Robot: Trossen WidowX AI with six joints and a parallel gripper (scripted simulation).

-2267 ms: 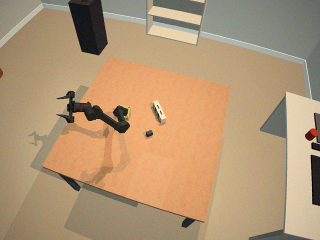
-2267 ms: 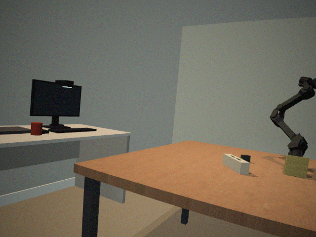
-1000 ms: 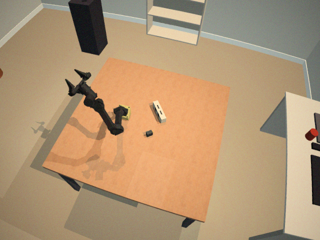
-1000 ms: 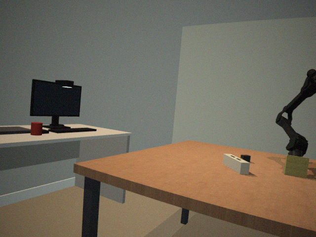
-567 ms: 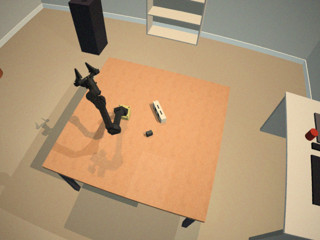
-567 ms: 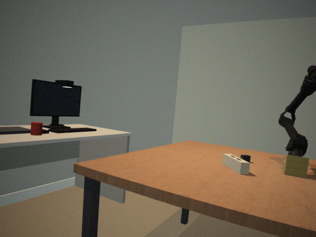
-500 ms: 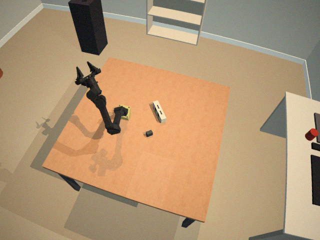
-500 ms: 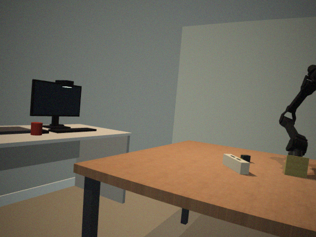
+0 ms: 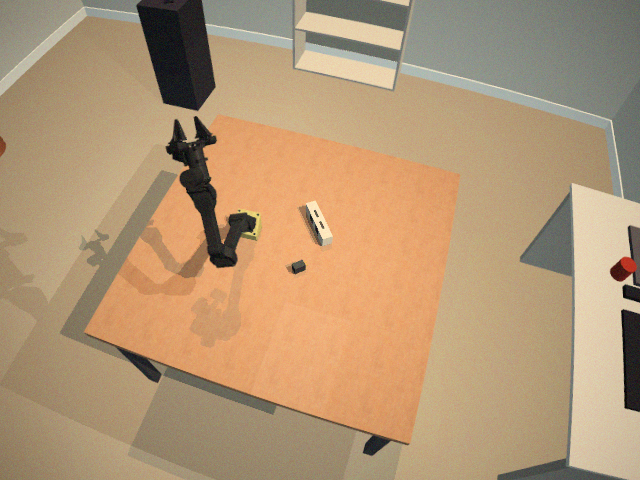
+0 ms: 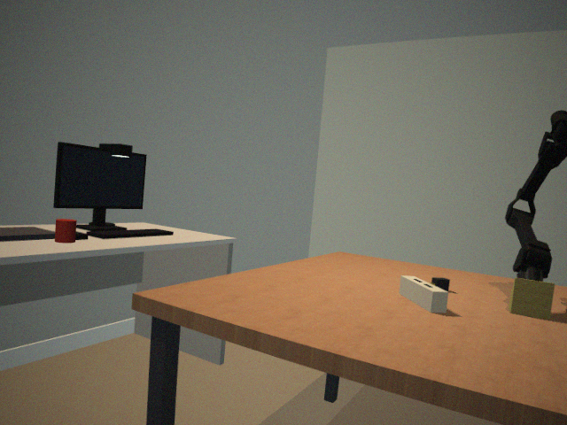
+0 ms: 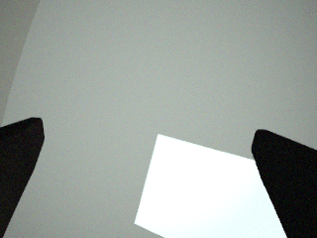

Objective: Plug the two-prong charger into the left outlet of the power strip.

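My gripper tip is now 650 mm above the two-prong charger, 400 mm short of it and 30 mm to the left of it.
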